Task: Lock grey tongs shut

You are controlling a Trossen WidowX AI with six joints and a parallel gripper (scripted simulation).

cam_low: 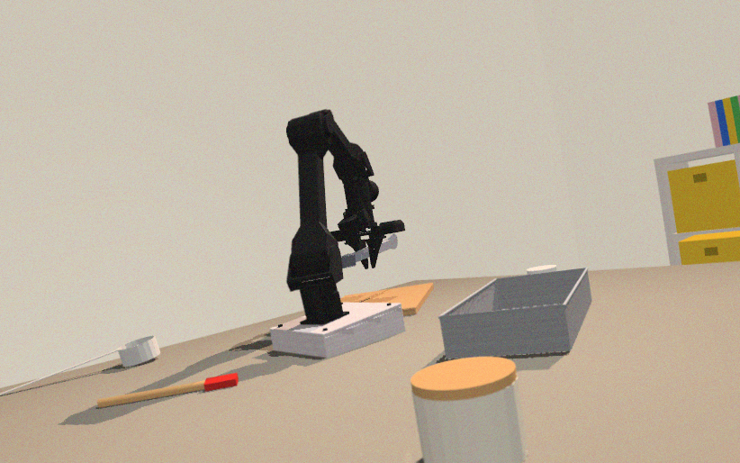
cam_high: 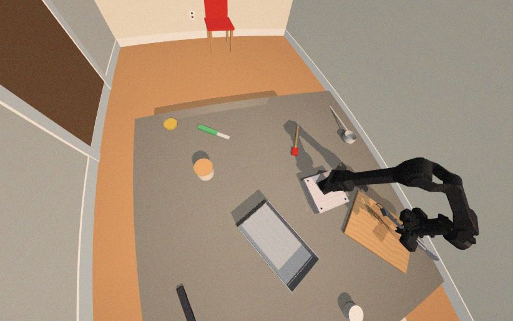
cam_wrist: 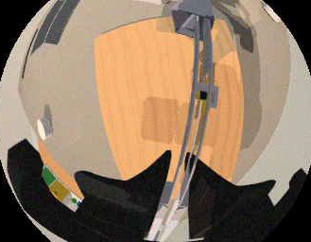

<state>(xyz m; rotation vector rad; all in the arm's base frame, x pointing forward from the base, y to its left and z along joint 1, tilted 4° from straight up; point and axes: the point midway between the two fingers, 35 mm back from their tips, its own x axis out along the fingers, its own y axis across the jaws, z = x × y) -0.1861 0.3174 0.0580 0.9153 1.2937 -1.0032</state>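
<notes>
The wooden board lies 80 mm below my gripper tip. Also, from my gripper tip: grey roasting tin: 500 mm ahead, 190 mm to the right, 60 mm below; red-tipped spatula: 580 mm to the right, 180 mm ahead, 80 mm below; lidded white jar: 680 mm ahead, 590 mm to the right, 60 mm below.
</notes>
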